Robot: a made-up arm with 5 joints.
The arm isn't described. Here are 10 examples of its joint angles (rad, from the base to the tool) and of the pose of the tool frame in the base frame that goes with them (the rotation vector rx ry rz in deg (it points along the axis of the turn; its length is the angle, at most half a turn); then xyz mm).
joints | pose
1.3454 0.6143 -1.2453 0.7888 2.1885 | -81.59 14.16 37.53 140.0 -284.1 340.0
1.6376 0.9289 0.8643 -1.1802 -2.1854 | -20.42 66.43 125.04 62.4 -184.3 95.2
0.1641 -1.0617 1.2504 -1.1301 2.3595 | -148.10 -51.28 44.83 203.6 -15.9 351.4
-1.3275 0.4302 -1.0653 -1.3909 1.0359 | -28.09 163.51 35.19 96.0 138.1 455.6
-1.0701 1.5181 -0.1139 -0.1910 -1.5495 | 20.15 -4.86 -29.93 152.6 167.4 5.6
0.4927 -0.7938 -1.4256 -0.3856 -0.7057 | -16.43 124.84 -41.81 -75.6 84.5 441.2
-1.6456 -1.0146 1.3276 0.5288 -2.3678 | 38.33 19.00 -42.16 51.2 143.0 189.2
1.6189 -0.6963 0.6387 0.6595 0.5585 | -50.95 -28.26 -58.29 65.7 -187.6 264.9
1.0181 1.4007 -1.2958 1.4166 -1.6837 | 1.38 -3.71 -157.55 203.9 -207.6 112.3
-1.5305 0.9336 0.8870 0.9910 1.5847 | 0.28 102.66 143.57 62.3 9.3 119.9
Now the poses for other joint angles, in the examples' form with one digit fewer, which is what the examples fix.
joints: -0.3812 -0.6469 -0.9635 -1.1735 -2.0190
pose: -113.1 40.8 -62.3 -27 -31 457
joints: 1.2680 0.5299 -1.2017 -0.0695 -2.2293
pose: -75.8 137.2 67.6 152 -246 431
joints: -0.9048 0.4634 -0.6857 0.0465 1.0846
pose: -7.4 -112.8 78.2 250 242 342
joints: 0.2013 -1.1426 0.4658 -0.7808 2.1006
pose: -158.8 -75.6 8.0 127 -5 453
